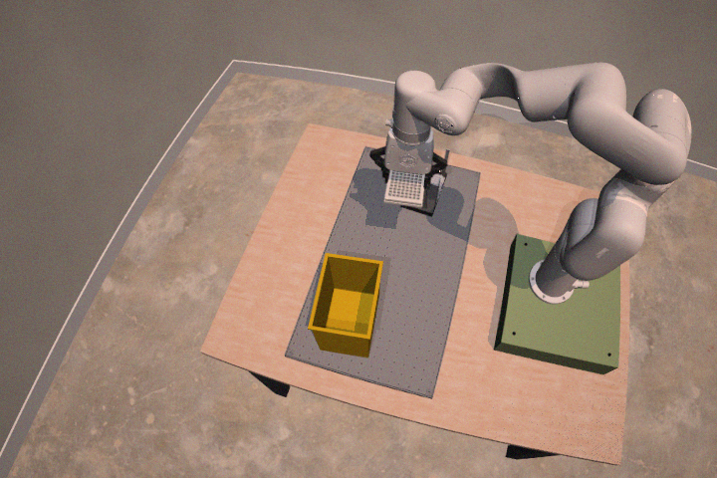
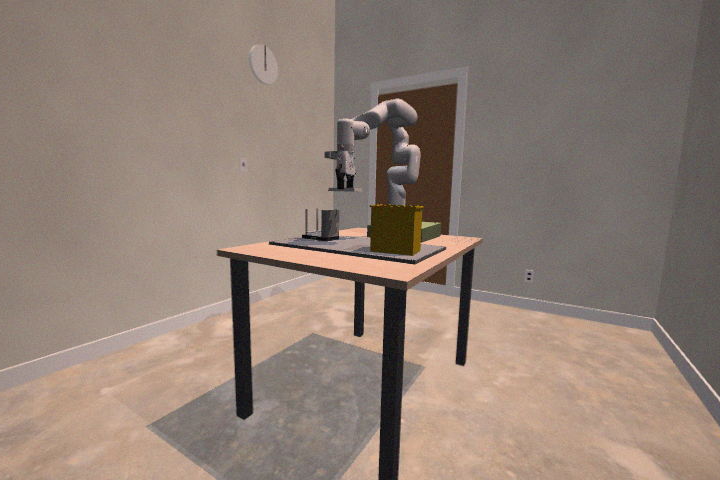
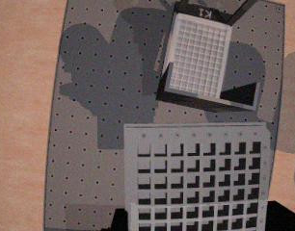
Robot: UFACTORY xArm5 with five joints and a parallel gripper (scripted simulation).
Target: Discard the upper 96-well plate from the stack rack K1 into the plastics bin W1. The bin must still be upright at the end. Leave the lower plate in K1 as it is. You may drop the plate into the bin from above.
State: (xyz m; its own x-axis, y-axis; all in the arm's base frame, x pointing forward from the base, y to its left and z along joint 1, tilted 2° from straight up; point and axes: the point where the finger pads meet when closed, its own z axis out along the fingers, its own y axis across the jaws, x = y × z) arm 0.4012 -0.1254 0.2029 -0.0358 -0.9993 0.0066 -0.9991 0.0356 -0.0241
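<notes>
Right now the yellow plastics bin W1 is 10 cm ahead of my hand, 27 cm to the left of it and 16 cm below it. From my hand the other things lie so: 96-well plate (1 cm below).
</notes>
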